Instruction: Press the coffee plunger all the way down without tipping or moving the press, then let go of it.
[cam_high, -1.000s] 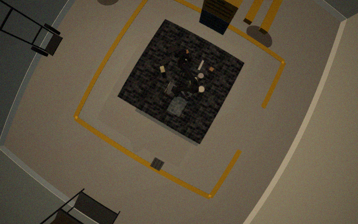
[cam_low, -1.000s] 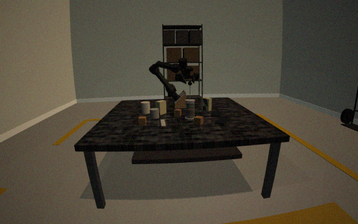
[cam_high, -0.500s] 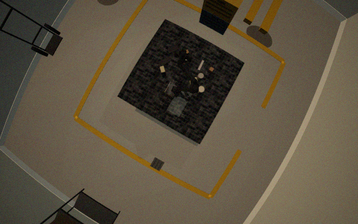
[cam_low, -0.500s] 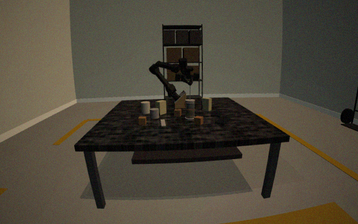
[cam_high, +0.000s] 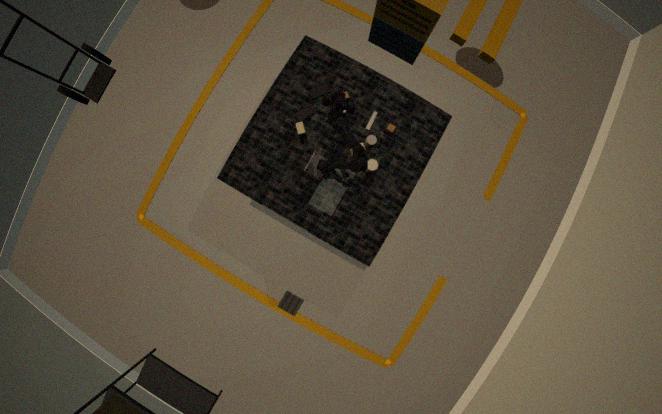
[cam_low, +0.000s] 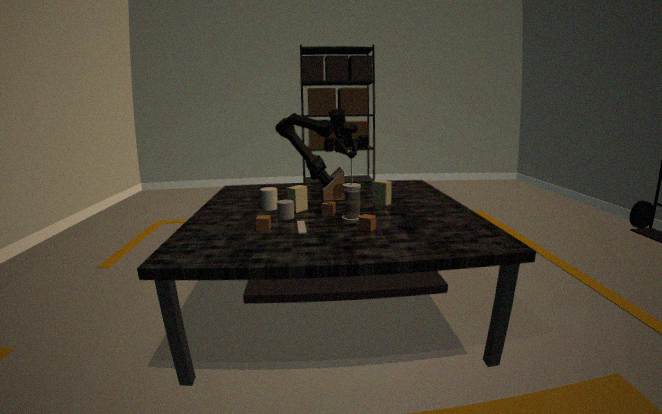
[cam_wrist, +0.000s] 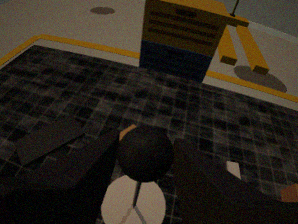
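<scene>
The coffee press lies 30 mm behind my gripper tip and 140 mm below it.
</scene>
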